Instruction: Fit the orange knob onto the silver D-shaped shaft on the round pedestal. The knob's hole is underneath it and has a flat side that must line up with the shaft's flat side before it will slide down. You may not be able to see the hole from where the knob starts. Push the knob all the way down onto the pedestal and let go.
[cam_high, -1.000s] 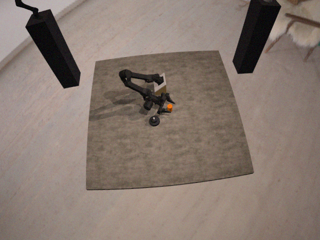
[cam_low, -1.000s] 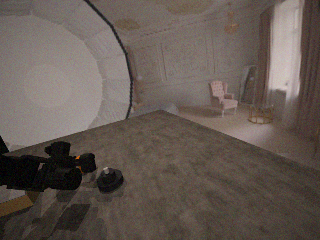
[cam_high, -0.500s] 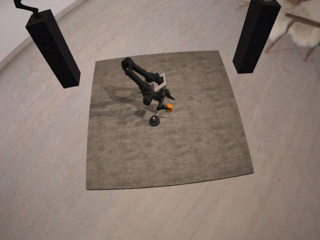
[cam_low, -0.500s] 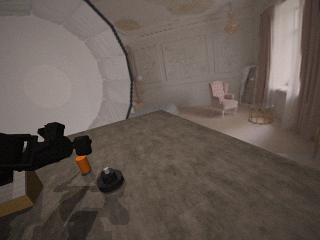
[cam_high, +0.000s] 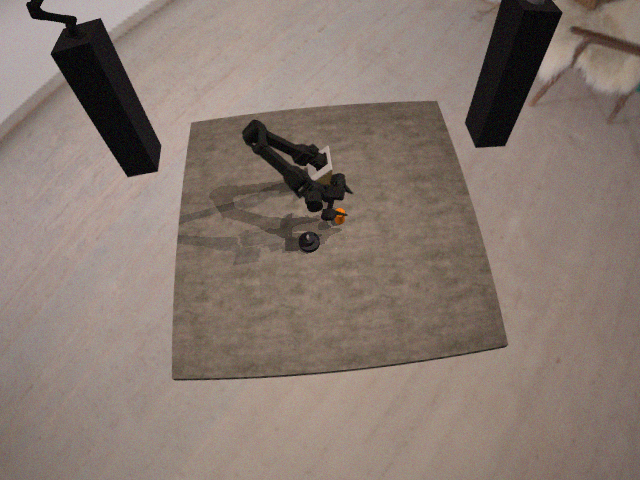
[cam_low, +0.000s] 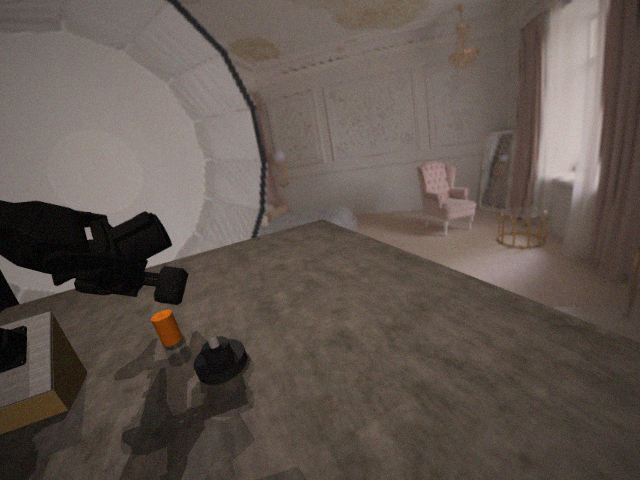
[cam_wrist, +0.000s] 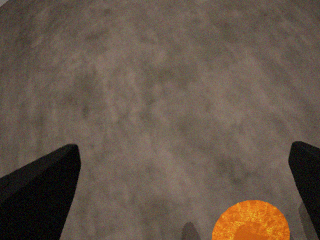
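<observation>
Now: the orange knob 6 cm below my gripper tip, 4 cm to the right of it and 1 cm ahead of it. The rest, counted from my gripper tip: black round pedestal (18 cm to the right, 10 cm ahead, 7 cm below).
</observation>
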